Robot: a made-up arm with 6 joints.
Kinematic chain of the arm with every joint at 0, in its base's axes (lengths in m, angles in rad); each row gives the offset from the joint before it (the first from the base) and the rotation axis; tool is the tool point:
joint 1: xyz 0 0 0.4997 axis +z
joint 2: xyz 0 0 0 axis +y
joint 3: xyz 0 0 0.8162 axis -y
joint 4: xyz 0 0 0 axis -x
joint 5: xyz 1.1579 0 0 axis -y
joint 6: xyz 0 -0.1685 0 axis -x
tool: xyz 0 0 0
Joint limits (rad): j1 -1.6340..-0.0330 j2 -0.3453..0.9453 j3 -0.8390..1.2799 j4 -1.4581..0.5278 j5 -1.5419..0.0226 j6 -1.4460..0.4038
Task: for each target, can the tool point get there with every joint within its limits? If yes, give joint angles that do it. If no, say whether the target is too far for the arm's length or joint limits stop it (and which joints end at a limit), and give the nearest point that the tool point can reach.
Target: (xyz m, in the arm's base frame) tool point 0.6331 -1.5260 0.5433
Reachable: yes | joints -1.1039 0.8276 0.4756 -0.7646 -0.9027 0.2177
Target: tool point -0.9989 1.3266 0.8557
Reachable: no: joint limits stop it (at a limit: joint 2, joint 3, joint 4) | nearest point -0.2696 0.3581 2.4193 | short by 1.979 m
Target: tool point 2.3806 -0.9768 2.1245
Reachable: no: too far | nearest point 1.5420 -0.6327 1.5522 | short by 1.072 m
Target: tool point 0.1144 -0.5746 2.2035
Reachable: yes | joints -1.0888 -0.2002 0.6654 0.2043 -0.6225 -0.8083
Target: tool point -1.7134 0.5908 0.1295
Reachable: no: joint limits stop it (at a limit: joint 1, joint 2, joint 3) | nearest point -0.1696 -0.3284 -0.1371 | short by 1.816 m
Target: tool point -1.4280 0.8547 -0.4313
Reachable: no: joint limits stop it (at a limit: joint 1, joint 2, joint 3) | nearest point -0.1553 -0.3092 -0.1328 | short by 1.750 m
